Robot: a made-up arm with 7 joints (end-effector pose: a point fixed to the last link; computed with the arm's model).
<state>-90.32 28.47 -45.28 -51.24 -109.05 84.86 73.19</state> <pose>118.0 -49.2 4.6 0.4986 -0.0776 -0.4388 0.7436</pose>
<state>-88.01 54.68 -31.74 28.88 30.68 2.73 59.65</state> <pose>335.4 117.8 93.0 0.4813 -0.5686 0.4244 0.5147</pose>
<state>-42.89 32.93 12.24 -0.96 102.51 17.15 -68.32</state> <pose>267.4 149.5 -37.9 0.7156 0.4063 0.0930 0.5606</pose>
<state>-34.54 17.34 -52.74 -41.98 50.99 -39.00 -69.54</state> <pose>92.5 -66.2 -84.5 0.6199 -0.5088 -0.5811 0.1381</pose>
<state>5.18 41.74 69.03 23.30 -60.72 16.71 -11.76</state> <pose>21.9 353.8 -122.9 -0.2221 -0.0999 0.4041 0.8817</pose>
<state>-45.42 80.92 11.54 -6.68 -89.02 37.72 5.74</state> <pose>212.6 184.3 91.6 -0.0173 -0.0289 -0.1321 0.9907</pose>
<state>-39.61 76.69 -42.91 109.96 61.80 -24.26 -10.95</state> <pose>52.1 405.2 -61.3 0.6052 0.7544 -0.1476 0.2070</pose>
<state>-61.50 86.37 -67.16 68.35 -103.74 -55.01 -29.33</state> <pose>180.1 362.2 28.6 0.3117 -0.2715 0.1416 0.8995</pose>
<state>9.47 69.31 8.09 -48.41 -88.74 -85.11 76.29</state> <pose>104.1 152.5 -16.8 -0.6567 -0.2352 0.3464 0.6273</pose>
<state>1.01 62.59 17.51 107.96 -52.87 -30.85 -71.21</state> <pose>-90.9 373.5 -145.2 0.0194 0.3437 0.1993 0.9175</pose>
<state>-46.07 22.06 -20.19 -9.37 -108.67 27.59 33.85</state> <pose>249.3 -18.5 -81.4 -0.4309 0.3111 -0.3134 0.7869</pose>
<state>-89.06 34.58 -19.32 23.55 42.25 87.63 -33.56</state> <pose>329.1 80.4 76.1 0.3241 0.2823 0.2424 0.8697</pose>
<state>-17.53 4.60 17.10 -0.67 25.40 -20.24 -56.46</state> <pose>204.0 91.5 -189.0 0.3181 -0.0321 -0.3878 0.8645</pose>
